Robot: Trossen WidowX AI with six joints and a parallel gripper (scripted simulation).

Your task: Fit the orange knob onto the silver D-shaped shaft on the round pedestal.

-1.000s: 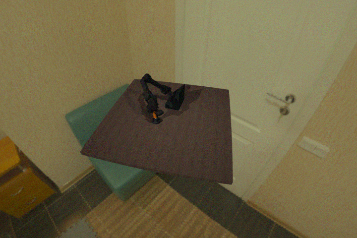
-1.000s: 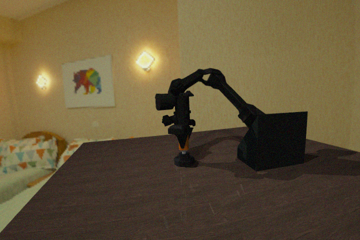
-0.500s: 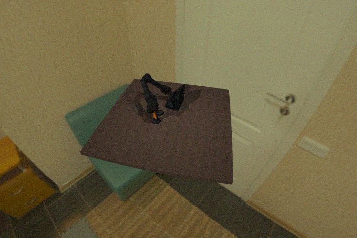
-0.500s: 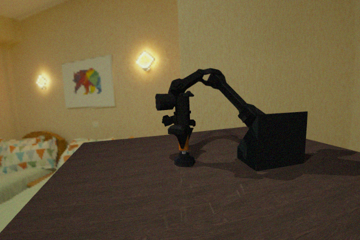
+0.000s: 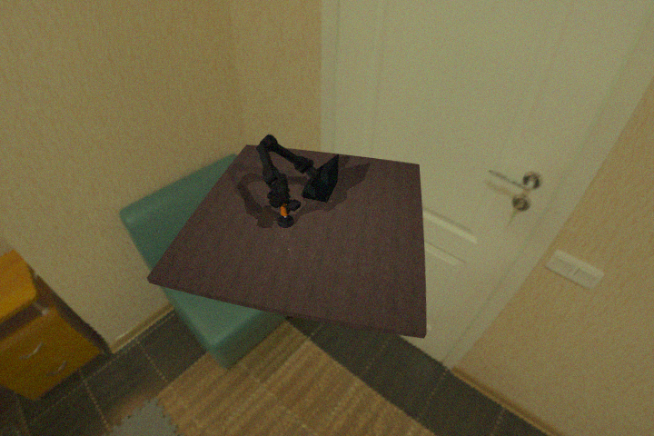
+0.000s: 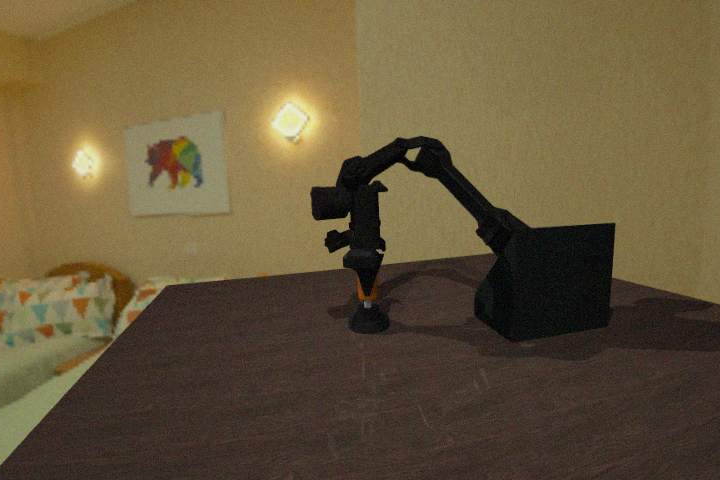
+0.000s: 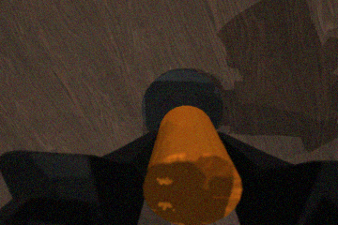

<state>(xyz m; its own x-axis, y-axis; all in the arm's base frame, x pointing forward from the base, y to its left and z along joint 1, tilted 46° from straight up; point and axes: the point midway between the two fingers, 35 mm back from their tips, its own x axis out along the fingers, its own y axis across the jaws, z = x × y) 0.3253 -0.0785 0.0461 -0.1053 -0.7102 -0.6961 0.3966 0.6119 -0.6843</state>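
Now: gripper tip 3 cm below the orange knob. Also, from my gripper tip: round pedestal 4 cm below.
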